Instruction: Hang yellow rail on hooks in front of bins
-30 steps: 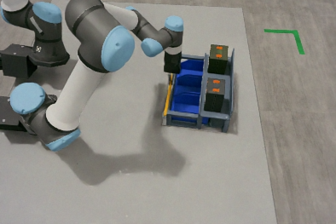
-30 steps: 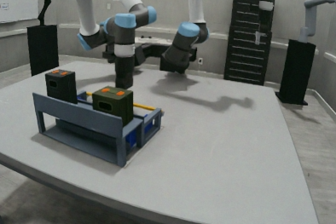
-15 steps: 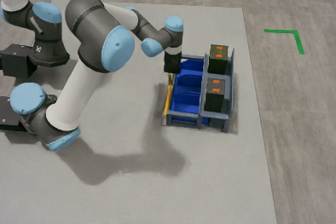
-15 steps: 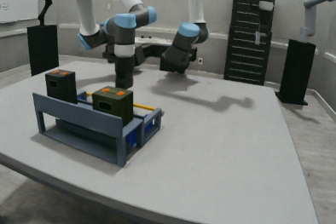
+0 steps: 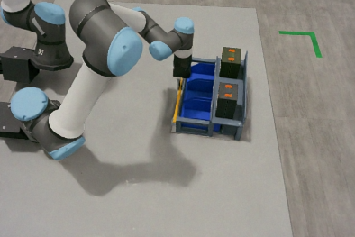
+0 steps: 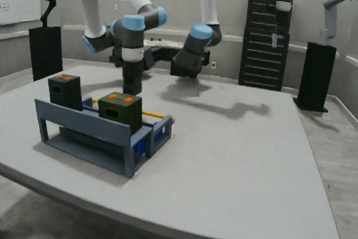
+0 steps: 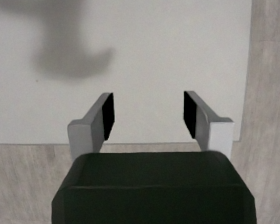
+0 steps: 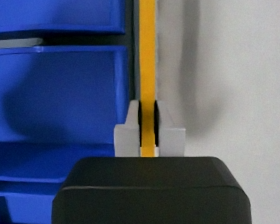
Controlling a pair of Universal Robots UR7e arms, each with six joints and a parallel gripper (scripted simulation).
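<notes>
The yellow rail lies 20 mm below my right hand. The rest, counted from my right hand: blue-grey shelf: 130 mm ahead, 40 mm to the right, 20 mm below.
</notes>
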